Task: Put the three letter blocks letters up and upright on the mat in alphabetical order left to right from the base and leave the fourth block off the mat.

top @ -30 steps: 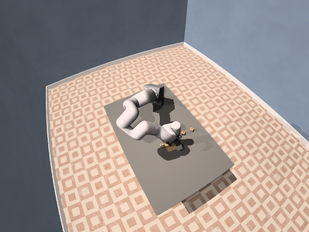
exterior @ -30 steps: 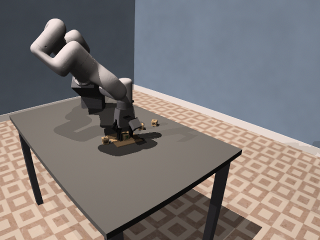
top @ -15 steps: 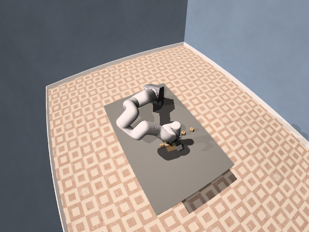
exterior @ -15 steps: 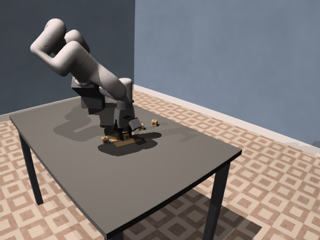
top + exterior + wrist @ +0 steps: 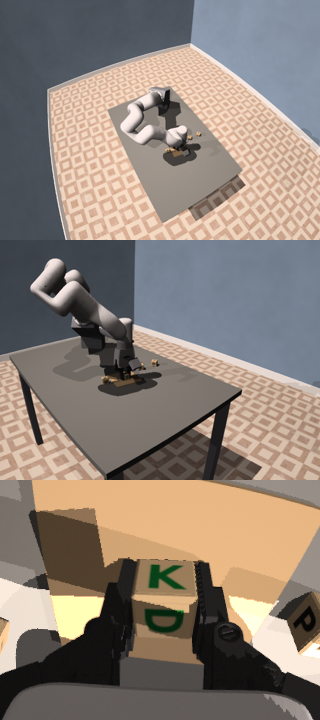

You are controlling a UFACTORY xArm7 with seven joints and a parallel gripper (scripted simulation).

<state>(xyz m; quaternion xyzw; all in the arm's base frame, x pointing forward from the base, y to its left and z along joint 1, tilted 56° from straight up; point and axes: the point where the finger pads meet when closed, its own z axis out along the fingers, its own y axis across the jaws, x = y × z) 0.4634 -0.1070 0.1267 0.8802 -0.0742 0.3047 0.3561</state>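
Right now the tan mat is 10 mm behind my hand, 10 mm to the left of it and 20 mm below it.
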